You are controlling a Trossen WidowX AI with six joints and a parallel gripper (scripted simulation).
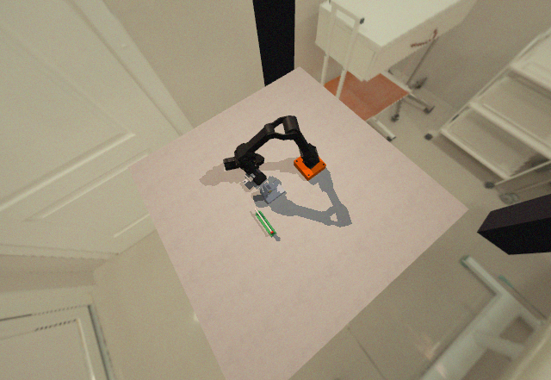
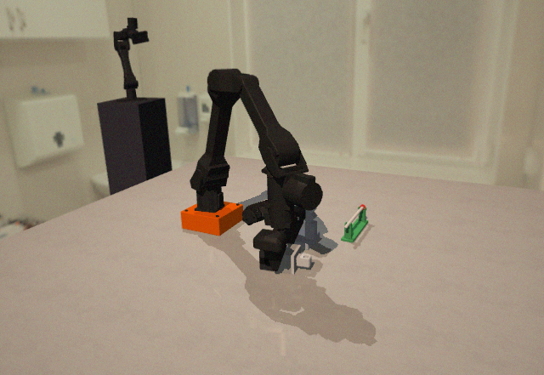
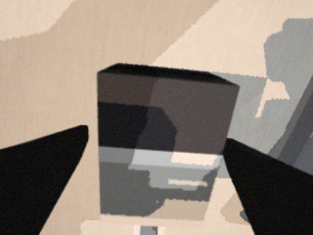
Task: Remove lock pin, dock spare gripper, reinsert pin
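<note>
Right now my gripper tip is 10 mm below the spare gripper and 10 mm short of it. From my gripper tip the other things lie so: grey mount 140 mm to the left, 40 mm above, 10 mm ahead; green stand 230 mm to the left, 130 mm ahead, 10 mm above.
</note>
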